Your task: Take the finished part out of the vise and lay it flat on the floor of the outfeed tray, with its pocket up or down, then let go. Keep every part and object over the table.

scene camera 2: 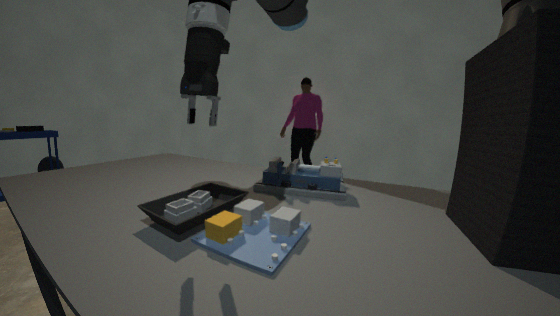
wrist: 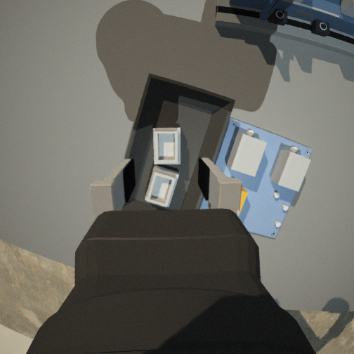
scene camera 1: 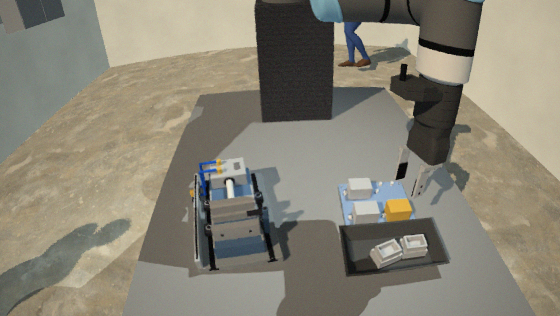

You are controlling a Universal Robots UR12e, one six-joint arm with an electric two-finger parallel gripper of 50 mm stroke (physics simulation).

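Seen in the pictures: gripper, fingertip midpoint: (scene camera 2: 201, 124) (scene camera 1: 407, 186); arm's base, origin of the base link: (scene camera 2: 545, 44).
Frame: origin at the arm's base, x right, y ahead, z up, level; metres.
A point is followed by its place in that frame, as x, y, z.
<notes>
My gripper (scene camera 1: 409, 186) @(-0.298, 0.708, -0.241) (scene camera 2: 202, 123) @(-0.298, 0.708, -0.241) (wrist: 166, 171) is open and empty, high above the table; in the wrist view its fingers frame the tray below. Two pale hollow parts lie pocket up in the dark outfeed tray (scene camera 1: 357, 250) @(-0.233, 0.703, -0.443) (scene camera 2: 225, 194) @(-0.211, 0.720, -0.429) (wrist: 195, 130). The part nearer the vise (scene camera 1: 390, 258) @(-0.304, 0.740, -0.422) (scene camera 2: 204, 201) @(-0.299, 0.700, -0.421) (wrist: 176, 145) looks flat on the tray floor, turned against the tray's sides. The other part (scene camera 1: 415, 253) @(-0.368, 0.723, -0.426) (scene camera 2: 180, 215) @(-0.381, 0.677, -0.424) (wrist: 152, 187) sits close beside it, corners nearly touching. The vise (scene camera 1: 232, 220) (scene camera 2: 305, 180) @(0.020, 0.593, -0.410) shows no part between its jaws.
A blue plate (scene camera 1: 345, 192) @(-0.205, 0.515, -0.438) (scene camera 2: 250, 255) @(-0.362, 0.501, -0.446) (wrist: 265, 200) beside the tray carries two grey blocks (scene camera 1: 359, 188) @(-0.239, 0.526, -0.411) (scene camera 1: 365, 212) @(-0.250, 0.612, -0.411) and a yellow block (scene camera 1: 398, 210) @(-0.336, 0.603, -0.411) (scene camera 2: 223, 227) @(-0.366, 0.559, -0.412). A tall dark pedestal (scene camera 1: 296, 60) @(-0.038, 0.122, -0.213) (scene camera 2: 500, 150) @(-0.101, 0.110, -0.245) stands at the table's back. A person (scene camera 2: 306, 112) stands beyond the table.
</notes>
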